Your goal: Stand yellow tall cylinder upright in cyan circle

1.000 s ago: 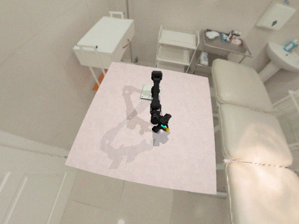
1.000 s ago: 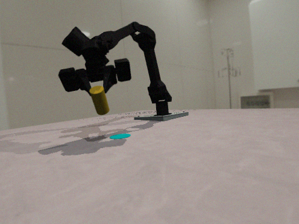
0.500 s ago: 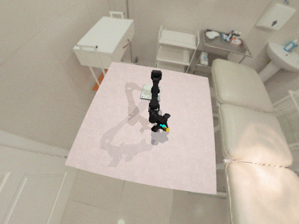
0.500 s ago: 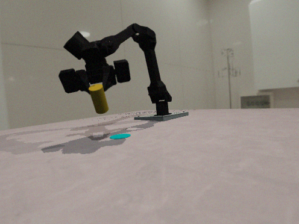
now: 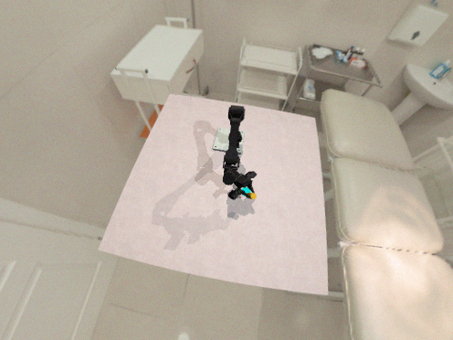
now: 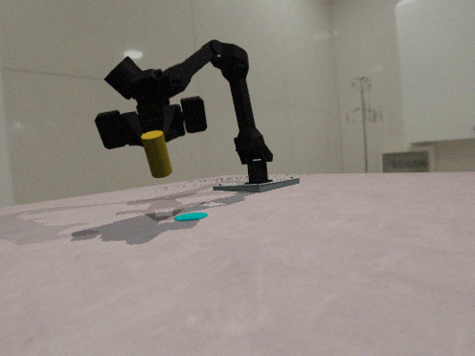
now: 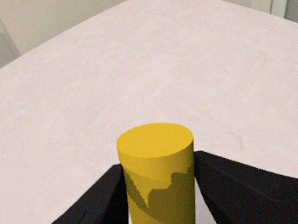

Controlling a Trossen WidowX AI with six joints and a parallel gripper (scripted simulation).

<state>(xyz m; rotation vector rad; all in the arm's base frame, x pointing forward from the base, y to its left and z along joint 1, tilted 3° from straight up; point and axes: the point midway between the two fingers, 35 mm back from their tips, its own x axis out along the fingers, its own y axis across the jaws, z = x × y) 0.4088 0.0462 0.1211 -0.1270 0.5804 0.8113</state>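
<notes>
Now: gripper tip 13 cm above the cyan circle, 7 cm past it and 1 cm to the left of it. From my gripper tip the other things lie so: yellow tall cylinder: 2 cm below, 1 cm behind.
</notes>
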